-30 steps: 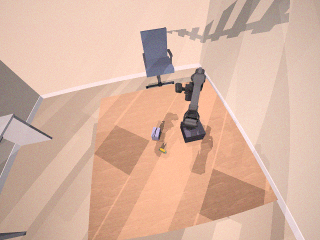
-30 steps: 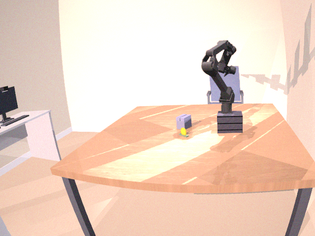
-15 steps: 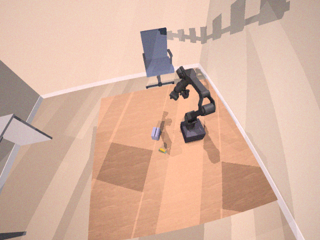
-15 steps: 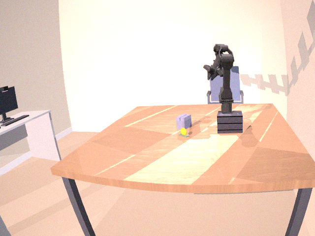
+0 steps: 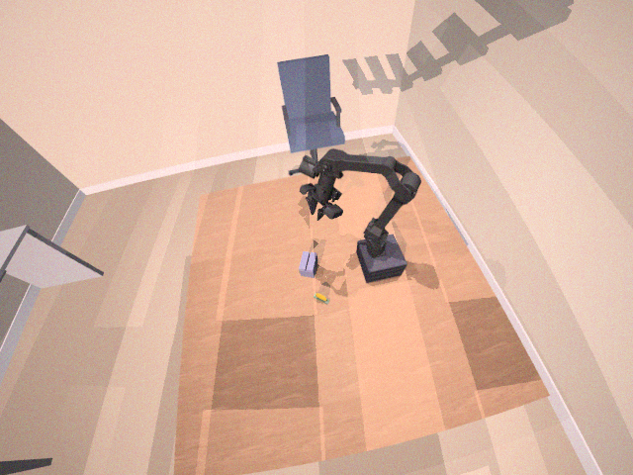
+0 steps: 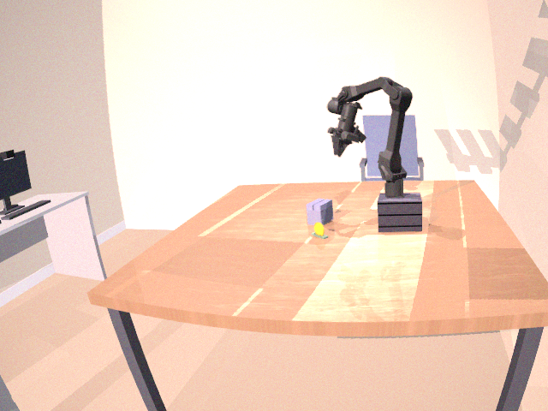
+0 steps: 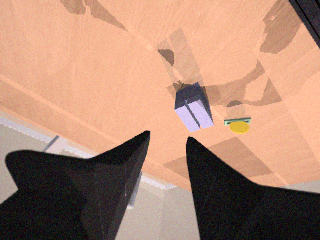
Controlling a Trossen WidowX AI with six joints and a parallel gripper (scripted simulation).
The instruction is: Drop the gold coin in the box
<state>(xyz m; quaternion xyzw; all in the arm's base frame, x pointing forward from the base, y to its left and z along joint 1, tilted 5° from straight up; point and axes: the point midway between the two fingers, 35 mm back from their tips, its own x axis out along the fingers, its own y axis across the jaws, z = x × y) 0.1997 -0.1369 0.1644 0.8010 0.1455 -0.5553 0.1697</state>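
My gripper tip is now 6 cm short of the gold coin, 24 cm to the right of it and 20 cm above it.
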